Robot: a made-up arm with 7 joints. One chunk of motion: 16 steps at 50 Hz.
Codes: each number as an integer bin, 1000 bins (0 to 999) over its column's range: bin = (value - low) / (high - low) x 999, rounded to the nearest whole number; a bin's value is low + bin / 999 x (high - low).
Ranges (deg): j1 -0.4..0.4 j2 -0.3..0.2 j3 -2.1..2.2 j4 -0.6..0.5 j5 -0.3..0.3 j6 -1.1..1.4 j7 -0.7..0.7
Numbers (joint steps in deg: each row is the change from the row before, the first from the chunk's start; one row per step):
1: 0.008 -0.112 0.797 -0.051 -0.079 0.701 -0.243
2: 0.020 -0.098 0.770 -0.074 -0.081 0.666 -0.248
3: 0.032 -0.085 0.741 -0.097 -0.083 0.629 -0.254
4: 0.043 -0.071 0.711 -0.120 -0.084 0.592 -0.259
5: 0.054 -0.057 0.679 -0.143 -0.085 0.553 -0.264
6: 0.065 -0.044 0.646 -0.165 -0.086 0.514 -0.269
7: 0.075 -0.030 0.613 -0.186 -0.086 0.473 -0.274
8: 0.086 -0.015 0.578 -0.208 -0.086 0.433 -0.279
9: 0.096 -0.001 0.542 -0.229 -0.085 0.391 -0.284
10: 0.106 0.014 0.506 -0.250 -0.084 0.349 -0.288
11: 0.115 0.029 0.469 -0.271 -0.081 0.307 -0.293
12: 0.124 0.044 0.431 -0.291 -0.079 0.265 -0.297
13: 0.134 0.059 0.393 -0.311 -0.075 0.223 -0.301
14: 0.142 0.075 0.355 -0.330 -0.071 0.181 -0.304
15: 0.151 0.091 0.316 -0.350 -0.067 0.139 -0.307
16: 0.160 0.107 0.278 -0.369 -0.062 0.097 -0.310
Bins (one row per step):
1: 509 376 673 499 368 720 326
2: 524 404 667 478 365 706 323
3: 539 430 660 457 361 691 318
4: 553 458 653 436 360 676 315
5: 567 486 646 415 358 661 311
6: 581 511 638 395 356 645 308
7: 593 539 630 376 356 629 304
8: 607 569 622 356 356 613 300
9: 619 597 614 337 358 596 297
10: 632 627 605 318 360 579 294
11: 643 657 597 299 365 562 290
12: 654 687 588 281 368 545 288
13: 667 717 579 262 375 529 285
14: 677 749 570 245 381 512 283
15: 688 781 561 227 388 495 280
16: 699 813 552 210 396 478 278

